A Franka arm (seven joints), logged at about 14 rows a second.
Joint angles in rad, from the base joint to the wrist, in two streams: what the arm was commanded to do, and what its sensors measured. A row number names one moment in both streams.
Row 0, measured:
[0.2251 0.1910 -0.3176 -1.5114 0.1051 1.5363 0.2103]
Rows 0 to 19, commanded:
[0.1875 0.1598 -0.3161 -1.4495 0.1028 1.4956 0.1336]
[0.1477 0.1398 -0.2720 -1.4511 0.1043 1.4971 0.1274]
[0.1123 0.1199 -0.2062 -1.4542 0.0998 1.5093 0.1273]
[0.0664 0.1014 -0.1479 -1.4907 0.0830 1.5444 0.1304]
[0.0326 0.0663 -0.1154 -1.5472 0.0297 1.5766 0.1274]
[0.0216 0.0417 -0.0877 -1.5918 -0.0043 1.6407 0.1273]
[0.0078 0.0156 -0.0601 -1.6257 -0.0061 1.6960 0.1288]
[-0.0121 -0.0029 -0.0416 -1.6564 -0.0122 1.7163 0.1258]
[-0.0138 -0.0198 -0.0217 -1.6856 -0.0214 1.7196 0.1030]
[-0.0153 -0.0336 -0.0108 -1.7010 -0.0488 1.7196 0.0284]
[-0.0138 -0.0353 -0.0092 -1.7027 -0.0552 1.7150 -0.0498]
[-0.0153 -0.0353 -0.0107 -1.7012 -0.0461 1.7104 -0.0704]
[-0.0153 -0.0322 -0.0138 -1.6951 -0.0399 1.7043 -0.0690]
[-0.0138 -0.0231 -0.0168 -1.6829 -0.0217 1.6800 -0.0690]
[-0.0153 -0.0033 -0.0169 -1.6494 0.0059 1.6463 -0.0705]
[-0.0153 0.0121 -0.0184 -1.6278 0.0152 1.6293 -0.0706]
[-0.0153 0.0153 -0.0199 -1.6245 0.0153 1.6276 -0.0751]
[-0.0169 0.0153 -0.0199 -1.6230 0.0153 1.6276 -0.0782]
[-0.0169 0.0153 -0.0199 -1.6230 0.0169 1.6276 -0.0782]
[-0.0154 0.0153 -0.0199 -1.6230 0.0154 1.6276 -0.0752]
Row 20, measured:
[-0.0047 -0.0014 -0.0248 -1.6583 -0.0059 1.6526 -0.0623]
